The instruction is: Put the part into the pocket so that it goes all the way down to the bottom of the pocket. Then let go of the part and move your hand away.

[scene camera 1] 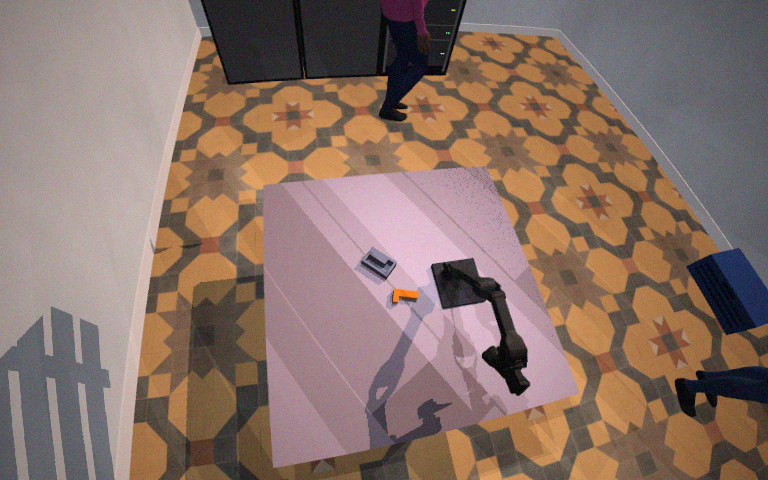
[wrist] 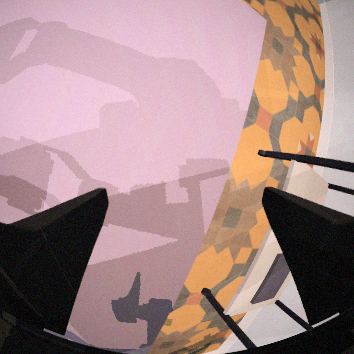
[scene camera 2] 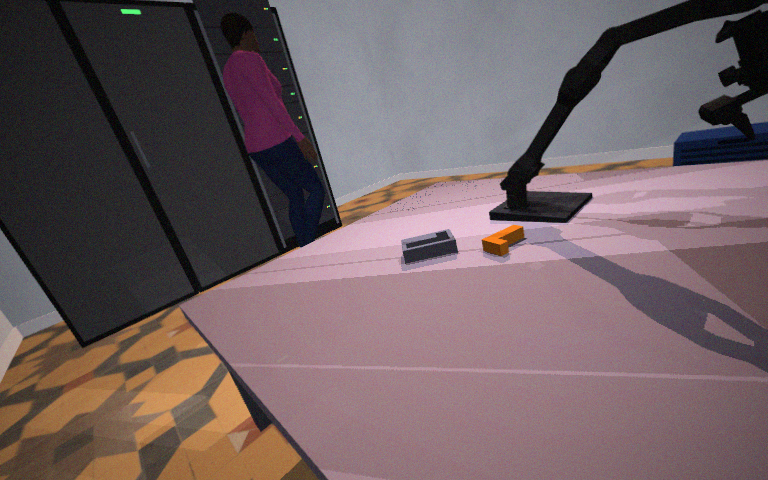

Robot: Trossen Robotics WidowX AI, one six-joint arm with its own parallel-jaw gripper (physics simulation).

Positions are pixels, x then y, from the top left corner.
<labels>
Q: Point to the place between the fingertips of my gripper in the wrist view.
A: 186, 195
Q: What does my gripper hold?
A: Nothing.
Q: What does the orange part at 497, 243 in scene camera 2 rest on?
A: The table.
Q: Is my gripper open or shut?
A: Open.
</labels>
